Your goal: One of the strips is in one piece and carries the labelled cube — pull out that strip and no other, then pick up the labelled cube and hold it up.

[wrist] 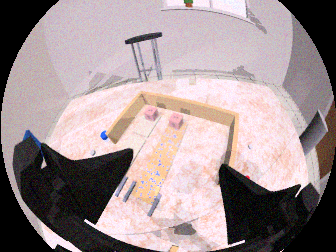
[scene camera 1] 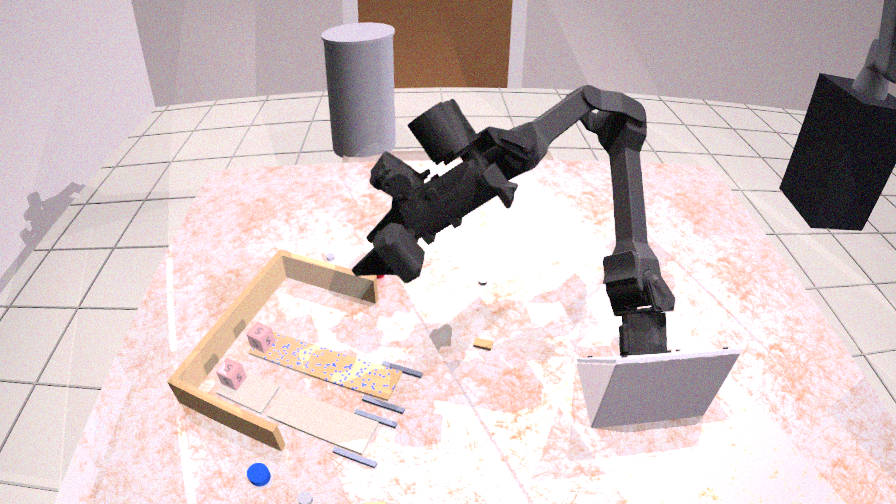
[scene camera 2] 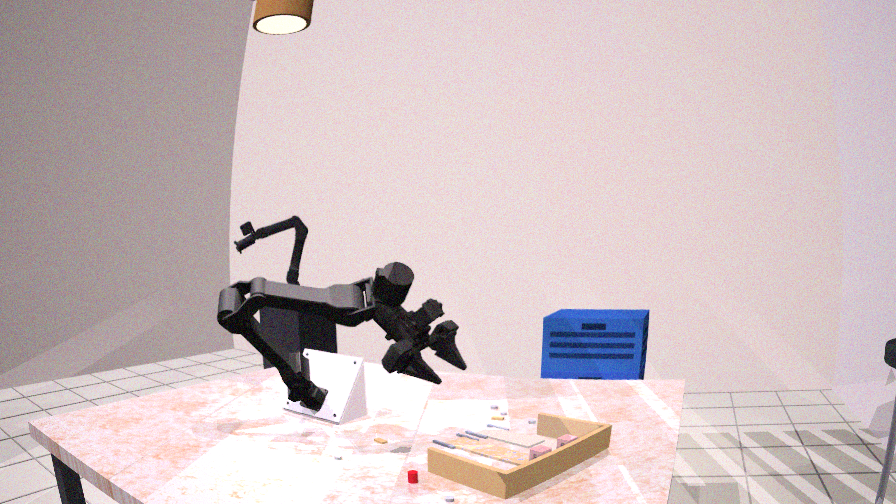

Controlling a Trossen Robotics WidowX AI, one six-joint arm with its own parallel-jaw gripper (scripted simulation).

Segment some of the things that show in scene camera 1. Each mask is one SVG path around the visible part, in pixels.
The gripper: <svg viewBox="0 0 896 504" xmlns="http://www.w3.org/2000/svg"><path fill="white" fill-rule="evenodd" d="M384 151L370 172L369 183L375 189L381 190L392 197L392 206L366 237L370 243L373 243L374 248L352 268L352 272L356 277L398 276L403 283L408 284L420 277L424 262L425 251L418 244L418 240L422 238L427 245L433 243L436 234L450 225L454 228L462 225L462 219L467 214L462 212L449 197L442 182L442 175L435 174L428 182L424 183L424 180L430 175L429 169L418 173L408 163Z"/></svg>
A beige strip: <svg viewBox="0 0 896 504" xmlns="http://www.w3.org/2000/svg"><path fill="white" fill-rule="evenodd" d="M279 423L361 456L379 425L379 422L344 411L301 393L295 396Z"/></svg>
